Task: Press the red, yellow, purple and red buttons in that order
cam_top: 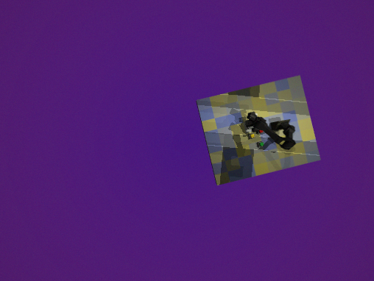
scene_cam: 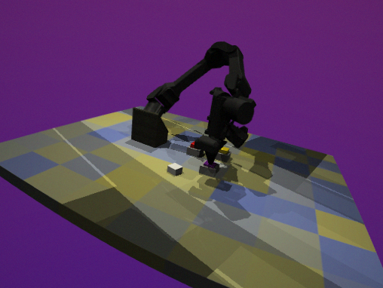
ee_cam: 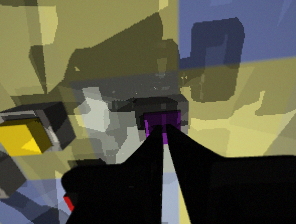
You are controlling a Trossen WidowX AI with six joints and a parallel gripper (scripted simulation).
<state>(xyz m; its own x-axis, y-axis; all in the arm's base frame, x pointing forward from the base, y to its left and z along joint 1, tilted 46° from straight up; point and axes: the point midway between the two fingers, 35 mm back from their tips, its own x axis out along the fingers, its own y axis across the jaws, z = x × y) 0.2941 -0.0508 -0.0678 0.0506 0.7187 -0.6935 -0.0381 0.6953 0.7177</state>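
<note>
My gripper tip is 10 mm above the purple button. The rest, counted from my gripper tip: yellow button 130 mm to the left; red button 90 mm behind, 100 mm to the left; small white block 80 mm behind, 70 mm to the right, 20 mm below.
</note>
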